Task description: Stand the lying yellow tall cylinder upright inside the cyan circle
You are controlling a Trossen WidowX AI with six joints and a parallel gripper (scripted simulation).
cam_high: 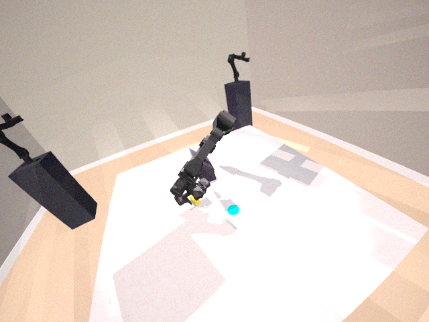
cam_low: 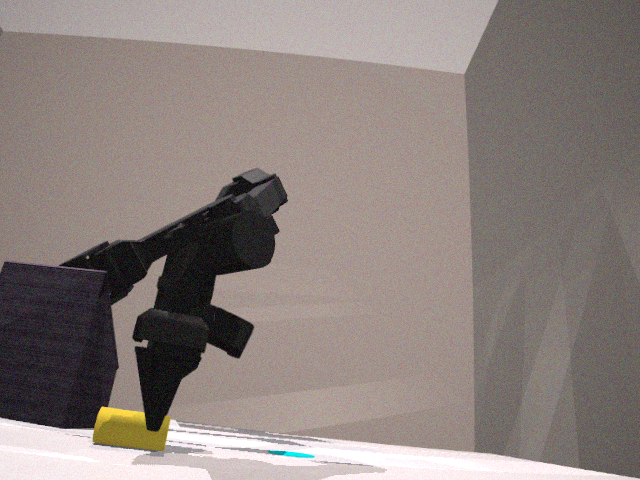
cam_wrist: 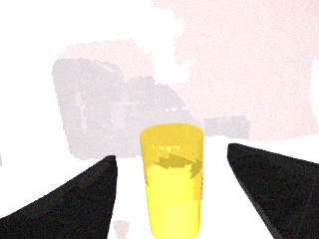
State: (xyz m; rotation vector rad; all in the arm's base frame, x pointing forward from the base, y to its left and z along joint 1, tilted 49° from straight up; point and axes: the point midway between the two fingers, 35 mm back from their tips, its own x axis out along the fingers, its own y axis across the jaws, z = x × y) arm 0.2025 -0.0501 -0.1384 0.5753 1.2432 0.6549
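Right now my gripper tip is 15 cm short of the cyan circle, 13 cm to the right of it and 2 cm above it. From my gripper tip the other things lie so: yellow cylinder 2 cm behind.
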